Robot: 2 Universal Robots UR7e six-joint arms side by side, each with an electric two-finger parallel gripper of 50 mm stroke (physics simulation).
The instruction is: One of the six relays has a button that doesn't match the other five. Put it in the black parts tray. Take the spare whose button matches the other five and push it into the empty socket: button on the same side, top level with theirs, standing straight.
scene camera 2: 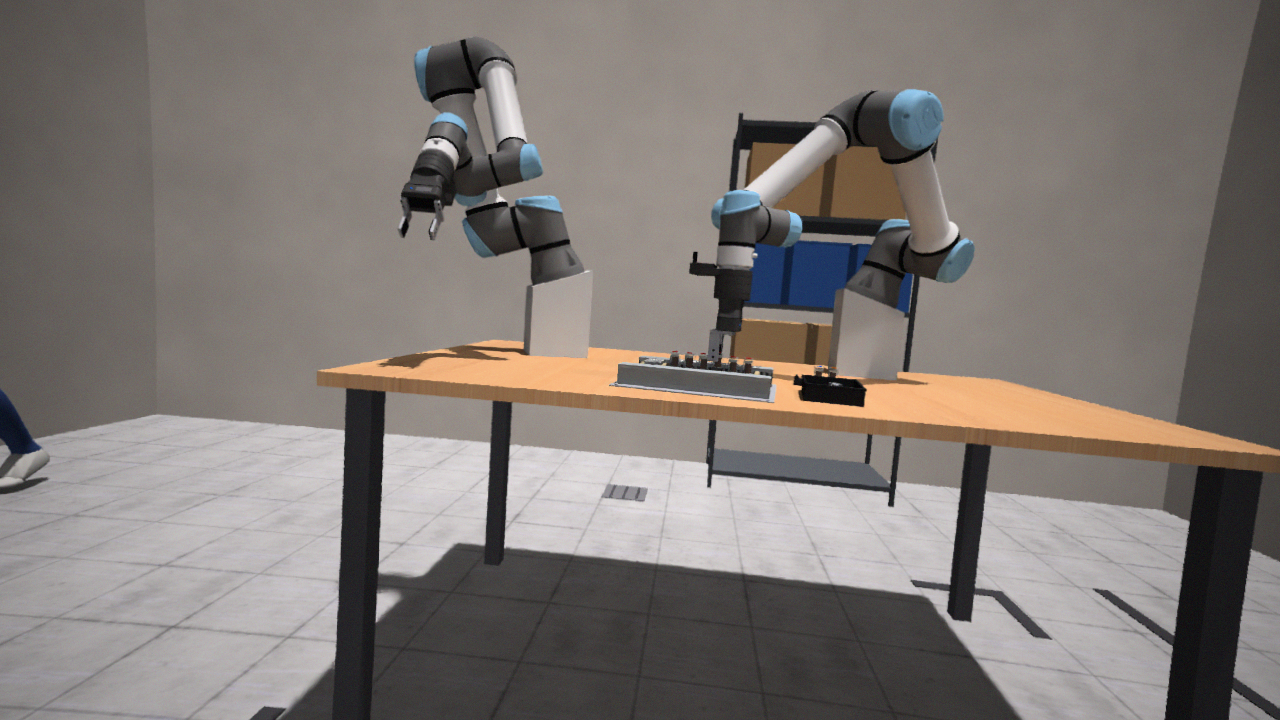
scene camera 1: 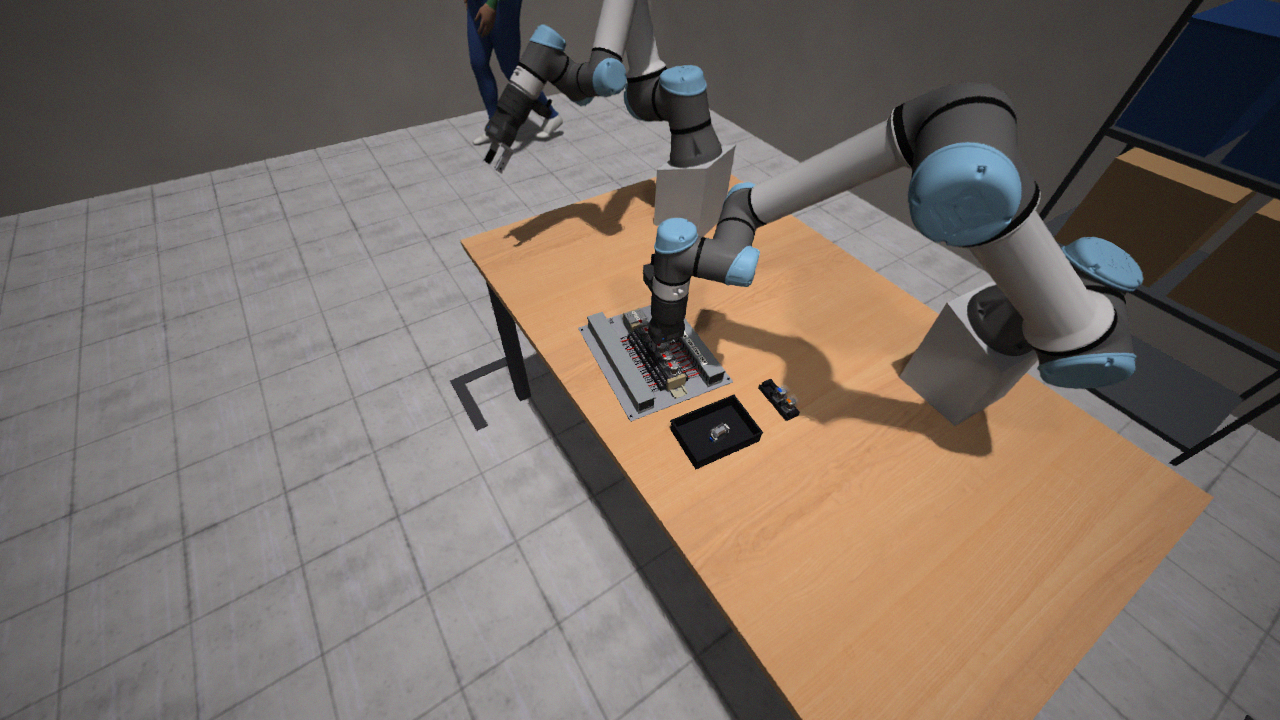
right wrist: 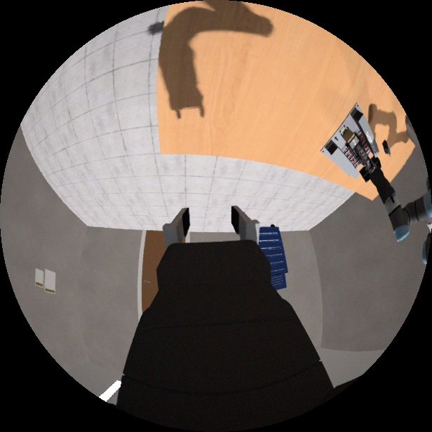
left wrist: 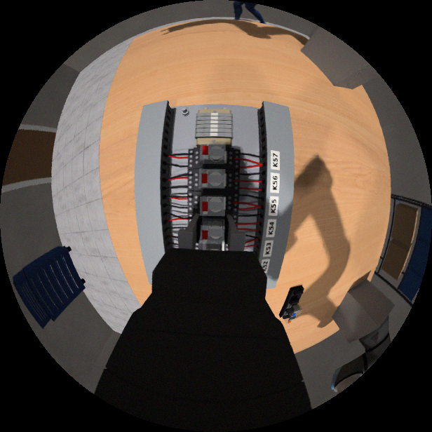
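Observation:
My left gripper is shut on a clear relay with a red button, upright in the relay row at about label K54. Its seating depth cannot be told. Three more relays show red buttons on the same side; my gripper's body hides the rest of the row in the left wrist view. A clear relay with a bit of blue lies in the black parts tray. The black spare holder bears parts with blue and orange. My right gripper is open and empty, high up.
Grey wire ducts flank the relay row on its panel, with red and black wires between. A beige terminal block stands at the row's end. The tray and spare holder are near the panel's end on the wooden table.

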